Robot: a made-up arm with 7 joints.
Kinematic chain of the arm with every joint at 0, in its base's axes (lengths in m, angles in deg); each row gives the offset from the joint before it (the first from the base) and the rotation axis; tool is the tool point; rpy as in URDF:
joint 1: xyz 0.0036 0.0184 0.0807 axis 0 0.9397 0.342
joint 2: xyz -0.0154 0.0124 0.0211 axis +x
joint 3: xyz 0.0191 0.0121 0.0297 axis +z
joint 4: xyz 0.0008 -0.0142 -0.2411 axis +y
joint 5: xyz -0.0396 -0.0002 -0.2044 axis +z
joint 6: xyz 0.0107 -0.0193 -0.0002 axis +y
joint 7: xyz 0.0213 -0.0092 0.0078 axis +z
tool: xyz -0.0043 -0.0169 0.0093 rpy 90 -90 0
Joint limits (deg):
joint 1: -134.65..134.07
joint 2: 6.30..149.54
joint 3: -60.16..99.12
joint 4: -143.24..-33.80
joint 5: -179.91..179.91
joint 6: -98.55..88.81
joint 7: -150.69..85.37
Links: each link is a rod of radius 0.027 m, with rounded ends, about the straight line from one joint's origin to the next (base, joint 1, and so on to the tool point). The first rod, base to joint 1, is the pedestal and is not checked.
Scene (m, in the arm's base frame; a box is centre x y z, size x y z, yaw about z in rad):
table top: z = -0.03
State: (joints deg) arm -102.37 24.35 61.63 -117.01 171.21 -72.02 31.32
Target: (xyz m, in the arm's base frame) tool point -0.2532 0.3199 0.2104
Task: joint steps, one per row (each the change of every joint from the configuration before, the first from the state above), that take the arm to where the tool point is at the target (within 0.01 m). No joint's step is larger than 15 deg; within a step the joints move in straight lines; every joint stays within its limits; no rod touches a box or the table.
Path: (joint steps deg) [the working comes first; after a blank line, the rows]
Joints at the target: -93.20 128.13 62.14 -59.48 179.91 -12.14 39.32
Straight joint move there: clear.

1: 1.31 14.83 0.07 8.22 1.24 8.55 1.14
2: 1.31 14.82 0.08 8.22 1.25 8.56 1.15
3: 1.31 14.83 0.07 8.22 1.24 8.55 1.14
4: 1.31 14.82 0.07 8.21 1.24 8.56 1.14
5: 1.31 14.83 0.07 8.22 1.24 8.55 1.15
6: 1.31 14.82 0.08 8.22 1.25 8.56 1.14
7: 1.31 14.83 0.07 8.22 1.24 8.55 1.14

